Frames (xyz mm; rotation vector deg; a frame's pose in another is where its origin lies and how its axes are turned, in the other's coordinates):
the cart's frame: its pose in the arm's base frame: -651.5 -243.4 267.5 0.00 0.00 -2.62
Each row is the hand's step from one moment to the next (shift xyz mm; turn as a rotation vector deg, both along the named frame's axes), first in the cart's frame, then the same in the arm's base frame.
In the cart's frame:
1: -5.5 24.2 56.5 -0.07 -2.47 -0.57
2: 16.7 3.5 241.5 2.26 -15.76 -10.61
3: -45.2 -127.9 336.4 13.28 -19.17 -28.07
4: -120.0 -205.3 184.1 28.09 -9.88 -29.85
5: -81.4 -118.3 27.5 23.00 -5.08 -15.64
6: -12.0 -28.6 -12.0 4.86 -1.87 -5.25
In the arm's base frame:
1: -4.4 24.4 56.5 -0.18 -2.46 -0.57
2: 16.8 2.7 241.5 1.54 -15.85 -10.61
3: -51.0 -125.7 336.4 12.39 -19.76 -28.07
4: -129.3 -199.6 184.1 27.61 -11.15 -29.85
5: -86.7 -114.5 27.5 22.74 -6.13 -15.64
6: -13.3 -28.0 -12.0 4.77 -2.09 -5.25

